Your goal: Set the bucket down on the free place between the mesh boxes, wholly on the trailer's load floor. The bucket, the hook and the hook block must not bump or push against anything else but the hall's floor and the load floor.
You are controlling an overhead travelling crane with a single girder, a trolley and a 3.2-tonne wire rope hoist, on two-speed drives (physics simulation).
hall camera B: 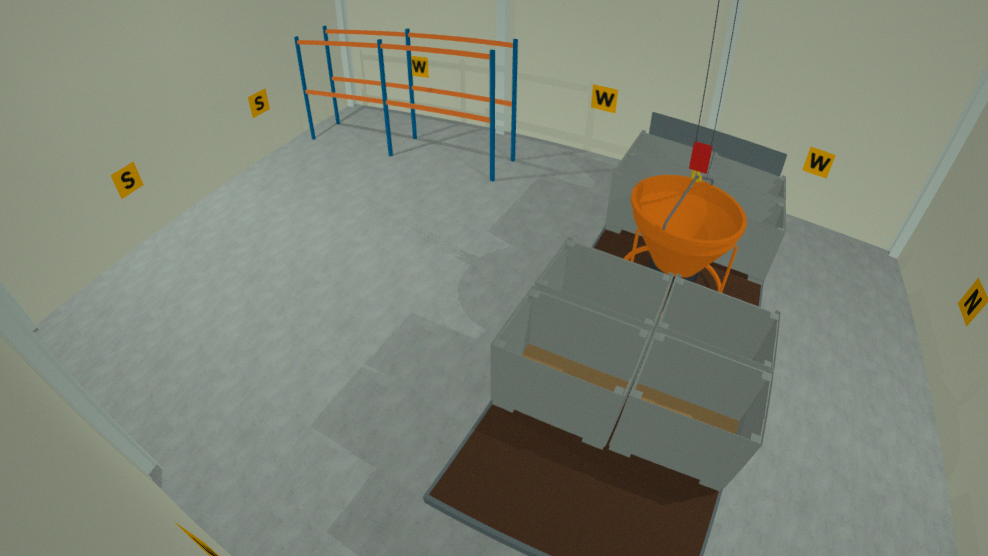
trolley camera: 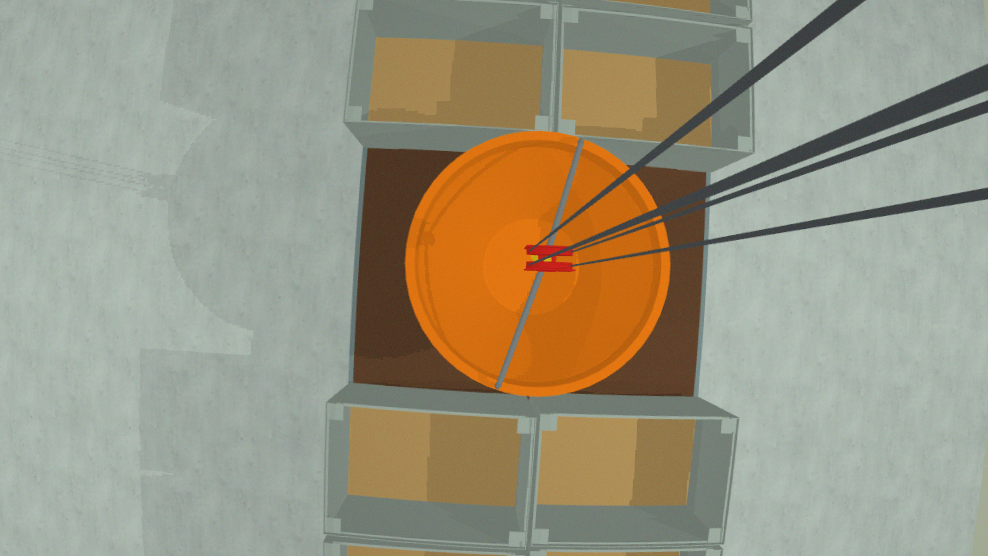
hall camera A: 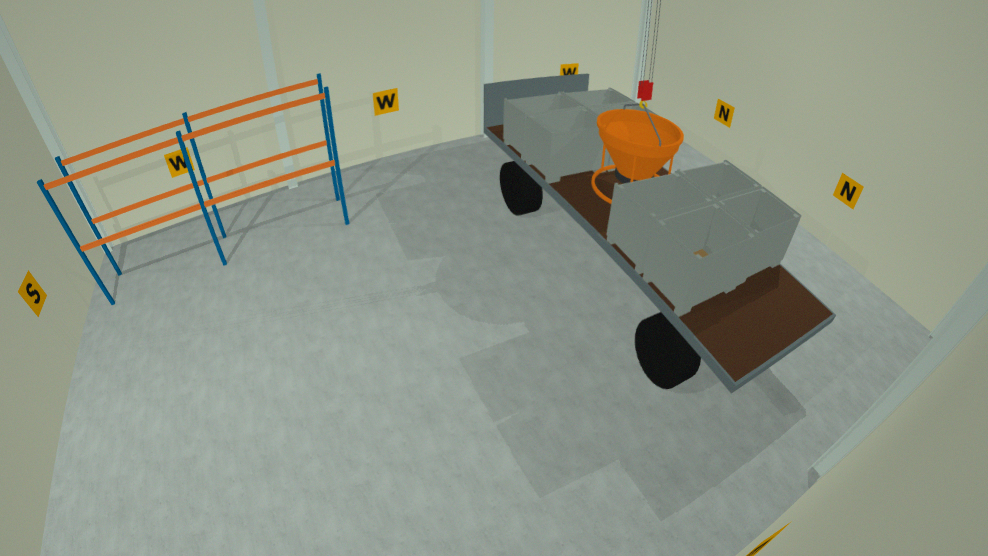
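The orange bucket [hall camera A: 639, 155] [hall camera B: 680, 242] [trolley camera: 456, 276] hangs upright, low between the two grey mesh box stacks. The hook [hall camera A: 643, 105] [hall camera B: 697, 177] holds its grey bail, which stands up, under the red hook block [hall camera A: 645, 90] [hall camera B: 700, 157] [trolley camera: 549, 257]. Its foot ring is at or just above the brown load floor [hall camera A: 766, 331] [hall camera B: 566, 477] [trolley camera: 386, 276]; contact cannot be told. In the trolley camera the rim overlaps the wall of the upper mesh boxes [trolley camera: 459, 134] and stays short of the lower boxes' top edge [trolley camera: 442, 409]. The near boxes partly hide the ring.
The near mesh boxes [hall camera A: 642, 221] [hall camera B: 552, 387] stand towards the trailer's open end. The far mesh boxes [hall camera A: 545, 141] [hall camera B: 625, 179] stand by the grey headboard [hall camera A: 500, 103] [hall camera B: 718, 141]. A blue and orange rack [hall camera A: 200, 186] [hall camera B: 384, 103] stands by the W wall.
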